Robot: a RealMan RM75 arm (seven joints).
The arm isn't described. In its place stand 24 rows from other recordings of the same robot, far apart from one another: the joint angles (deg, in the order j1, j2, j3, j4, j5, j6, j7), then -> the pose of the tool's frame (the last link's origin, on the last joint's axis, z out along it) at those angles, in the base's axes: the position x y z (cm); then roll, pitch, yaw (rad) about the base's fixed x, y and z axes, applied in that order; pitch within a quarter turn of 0, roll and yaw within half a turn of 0.
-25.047, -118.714, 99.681, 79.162, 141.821, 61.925, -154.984 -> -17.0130 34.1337 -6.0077 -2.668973 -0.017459 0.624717
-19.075, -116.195, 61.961, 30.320, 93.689, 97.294, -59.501 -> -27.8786 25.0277 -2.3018 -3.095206 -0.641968 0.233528
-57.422, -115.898, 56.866, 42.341, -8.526, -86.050, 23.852 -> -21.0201 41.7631 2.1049 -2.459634 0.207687 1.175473
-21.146, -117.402, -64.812, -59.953, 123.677, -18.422, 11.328 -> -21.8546 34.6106 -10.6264 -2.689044 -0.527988 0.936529
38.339, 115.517, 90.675, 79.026, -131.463, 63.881, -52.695 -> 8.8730 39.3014 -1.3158 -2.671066 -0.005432 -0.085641
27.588, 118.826, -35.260, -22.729, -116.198, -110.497, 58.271 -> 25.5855 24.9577 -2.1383 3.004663 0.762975 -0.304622
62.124, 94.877, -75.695, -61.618, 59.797, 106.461, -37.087 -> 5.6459 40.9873 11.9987 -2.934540 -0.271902 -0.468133
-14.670, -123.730, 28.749, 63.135, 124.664, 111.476, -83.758 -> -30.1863 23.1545 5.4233 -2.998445 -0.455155 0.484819
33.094, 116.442, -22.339, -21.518, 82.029, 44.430, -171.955 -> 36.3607 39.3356 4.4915 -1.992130 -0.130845 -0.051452
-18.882, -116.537, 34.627, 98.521, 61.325, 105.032, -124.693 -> -10.3756 23.8204 22.3432 -2.639990 -0.988030 -0.285680
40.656, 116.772, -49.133, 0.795, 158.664, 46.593, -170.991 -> 33.2418 41.1162 1.4142 -1.707492 0.719464 -0.202464
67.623, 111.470, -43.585, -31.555, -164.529, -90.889, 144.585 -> 15.4841 43.1937 2.4361 -2.771578 -0.219888 -1.027347
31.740, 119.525, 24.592, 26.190, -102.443, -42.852, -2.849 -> 26.8102 34.5513 -11.1164 -2.177055 0.762889 -0.407354
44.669, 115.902, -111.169, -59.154, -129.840, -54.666, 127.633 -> 13.4384 36.6603 -11.0167 -2.865966 -0.278263 -0.054821
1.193, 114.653, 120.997, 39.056, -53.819, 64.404, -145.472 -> 38.7696 26.0165 9.2173 -1.854643 0.496700 -0.000479
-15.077, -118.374, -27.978, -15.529, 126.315, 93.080, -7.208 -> -29.0200 25.0321 -2.0941 -1.570183 -0.855778 -0.504492
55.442, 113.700, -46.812, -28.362, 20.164, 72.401, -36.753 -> 24.2967 41.8916 -0.3841 -2.693543 -0.040078 -1.117272
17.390, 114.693, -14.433, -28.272, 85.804, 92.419, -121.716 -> 35.3417 27.9106 10.0781 -2.082438 0.914317 0.032438
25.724, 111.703, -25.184, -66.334, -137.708, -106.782, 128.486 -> 31.2697 29.7368 14.4893 -2.934823 0.368218 -1.135190
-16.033, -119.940, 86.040, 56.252, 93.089, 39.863, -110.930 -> -25.5158 35.3721 -4.2094 -2.694170 -0.601366 0.733170
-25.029, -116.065, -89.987, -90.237, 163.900, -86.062, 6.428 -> -21.0824 34.1735 3.1937 -2.304996 0.035580 1.003993
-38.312, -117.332, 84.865, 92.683, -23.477, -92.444, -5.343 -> -11.7144 36.5417 3.2789 -2.464829 -0.126738 1.001499
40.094, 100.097, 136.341, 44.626, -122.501, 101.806, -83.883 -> 23.7901 37.8521 13.4906 -2.975657 0.185608 -0.358768
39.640, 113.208, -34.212, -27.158, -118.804, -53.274, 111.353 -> 30.5773 42.4484 3.8649 -2.738552 0.713042 -1.018996
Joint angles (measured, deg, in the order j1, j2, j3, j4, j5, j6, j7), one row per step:
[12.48 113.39 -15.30 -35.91 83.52 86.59 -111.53]
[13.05 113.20 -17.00 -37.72 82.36 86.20 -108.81]
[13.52 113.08 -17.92 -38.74 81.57 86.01 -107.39]
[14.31 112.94 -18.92 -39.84 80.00 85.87 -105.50]
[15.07 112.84 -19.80 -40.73 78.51 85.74 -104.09]
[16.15 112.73 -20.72 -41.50 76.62 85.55 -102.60]
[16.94 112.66 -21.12 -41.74 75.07 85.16 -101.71]
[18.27 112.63 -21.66 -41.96 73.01 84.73 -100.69]
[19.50 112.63 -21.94 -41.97 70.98 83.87 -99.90]
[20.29 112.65 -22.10 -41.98 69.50 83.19 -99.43]
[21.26 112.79 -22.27 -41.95 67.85 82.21 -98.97]
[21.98 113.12 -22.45 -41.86 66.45 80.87 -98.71]
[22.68 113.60 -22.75 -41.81 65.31 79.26 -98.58]
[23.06 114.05 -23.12 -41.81 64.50 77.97 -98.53]
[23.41 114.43 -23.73 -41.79 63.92 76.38 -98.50]
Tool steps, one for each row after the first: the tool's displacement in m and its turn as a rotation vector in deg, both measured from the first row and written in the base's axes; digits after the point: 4 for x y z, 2 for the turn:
[-0.0043 0.0064 0.0011 -2.43 -0.26 0.14]
[-0.0074 0.0109 0.0015 -3.84 -0.59 0.35]
[-0.0115 0.0169 0.0005 -6.05 -0.97 0.54]
[-0.0153 0.0223 -0.0010 -8.02 -1.54 0.77]
[-0.0200 0.0294 -0.0036 -10.35 -2.24 1.03]
[-0.0220 0.0340 -0.0061 -11.87 -2.76 0.83]
[-0.0262 0.0416 -0.0101 -13.92 -3.51 0.93]
[-0.0287 0.0485 -0.0139 -15.49 -4.35 0.54]
[-0.0298 0.0528 -0.0165 -16.52 -5.06 0.14]
[-0.0313 0.0582 -0.0202 -17.55 -5.89 -0.35]
[-0.0314 0.0624 -0.0247 -18.25 -6.65 -1.16]
[-0.0319 0.0671 -0.0299 -18.68 -7.46 -1.95]
[-0.0319 0.0697 -0.0344 -19.05 -8.12 -2.62]
[-0.0316 0.0729 -0.0384 -19.23 -8.95 -3.36]

